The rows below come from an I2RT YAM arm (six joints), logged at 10 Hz.
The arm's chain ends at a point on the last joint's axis. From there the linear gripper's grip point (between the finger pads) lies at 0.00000 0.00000 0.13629 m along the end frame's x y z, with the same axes.
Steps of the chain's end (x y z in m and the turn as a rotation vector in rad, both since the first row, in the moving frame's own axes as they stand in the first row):
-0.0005, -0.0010, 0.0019, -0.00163, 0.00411, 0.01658
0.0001, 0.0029, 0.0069, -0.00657, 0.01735, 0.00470
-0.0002, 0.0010, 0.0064, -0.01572, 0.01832, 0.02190
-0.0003, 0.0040, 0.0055, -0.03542, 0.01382, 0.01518
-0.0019, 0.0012, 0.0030, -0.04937, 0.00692, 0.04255
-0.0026, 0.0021, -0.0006, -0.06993, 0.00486, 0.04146
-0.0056, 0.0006, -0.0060, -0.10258, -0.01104, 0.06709
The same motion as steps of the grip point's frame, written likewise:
0.0001, -0.0008, 0.0019, -0.00163, 0.00411, 0.01658
0.0025, 0.0038, 0.0069, -0.00657, 0.01735, 0.00470
0.0023, 0.0032, 0.0064, -0.01572, 0.01832, 0.02190
0.0015, 0.0088, 0.0054, -0.03542, 0.01382, 0.01518
-0.0011, 0.0079, 0.0028, -0.04937, 0.00692, 0.04255
-0.0021, 0.0116, -0.0009, -0.06993, 0.00486, 0.04146
-0.0076, 0.0145, -0.0067, -0.10258, -0.01104, 0.06709

